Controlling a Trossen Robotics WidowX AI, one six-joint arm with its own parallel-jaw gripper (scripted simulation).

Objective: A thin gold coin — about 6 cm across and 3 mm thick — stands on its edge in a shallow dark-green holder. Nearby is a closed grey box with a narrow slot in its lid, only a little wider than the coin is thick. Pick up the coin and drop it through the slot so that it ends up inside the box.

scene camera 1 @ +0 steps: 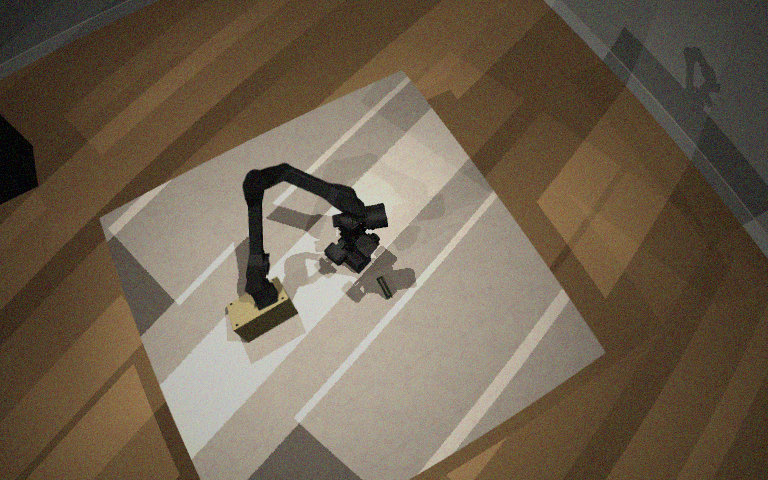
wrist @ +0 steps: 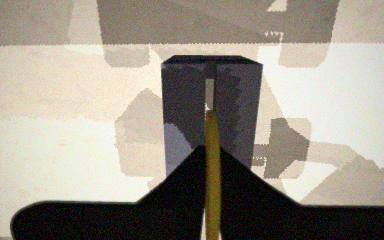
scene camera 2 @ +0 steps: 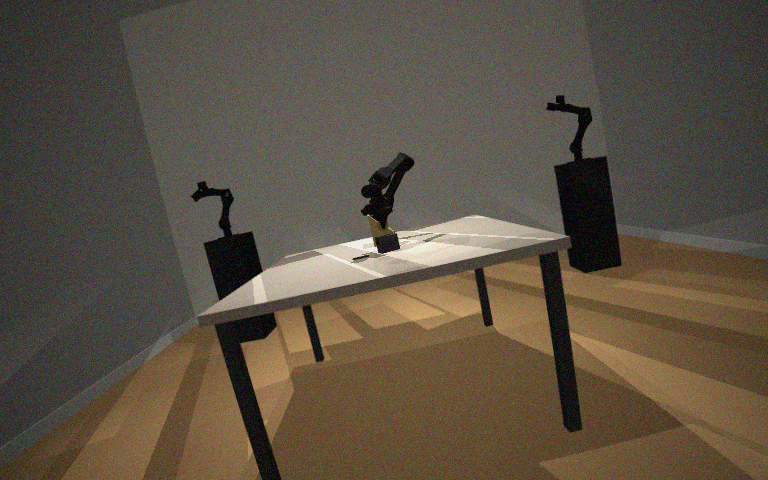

Observation:
The gripper [scene camera 1: 354, 247] carries a gold coin.
The gripper also shows in the wrist view [wrist: 208, 153].

